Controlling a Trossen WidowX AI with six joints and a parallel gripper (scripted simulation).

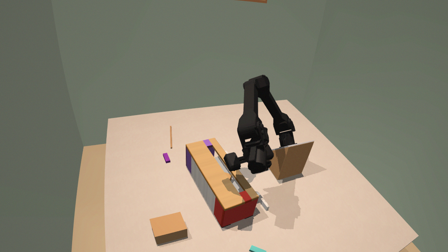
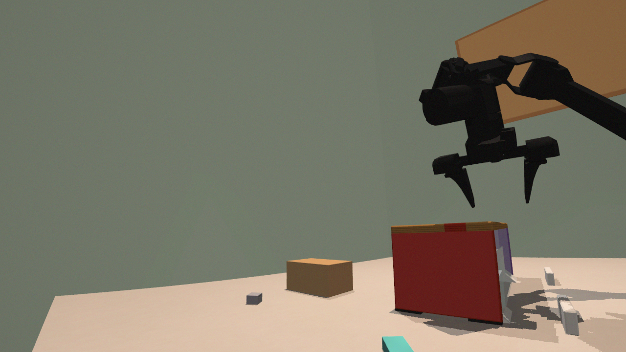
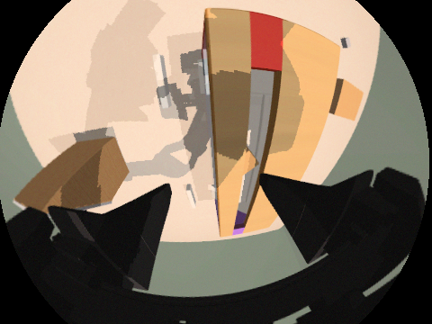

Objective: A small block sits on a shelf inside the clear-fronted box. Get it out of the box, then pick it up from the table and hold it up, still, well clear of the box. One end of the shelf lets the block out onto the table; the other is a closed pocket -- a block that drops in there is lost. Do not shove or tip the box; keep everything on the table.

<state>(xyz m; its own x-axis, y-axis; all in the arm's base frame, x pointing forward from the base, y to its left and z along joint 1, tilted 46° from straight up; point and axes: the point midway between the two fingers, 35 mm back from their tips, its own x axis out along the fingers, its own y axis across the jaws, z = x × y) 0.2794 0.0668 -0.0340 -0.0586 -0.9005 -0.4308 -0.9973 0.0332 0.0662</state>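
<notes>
The tan block is 5 cm ahead of my gripper tip, 3 cm to the right of it and 7 cm below it. Round my gripper tip: brown box: 34 cm ahead, 9 cm to the left, 13 cm below; long box: 4 cm ahead, 6 cm to the right, 10 cm below; teal block: 6 cm ahead, 29 cm to the left, 15 cm below.
</notes>
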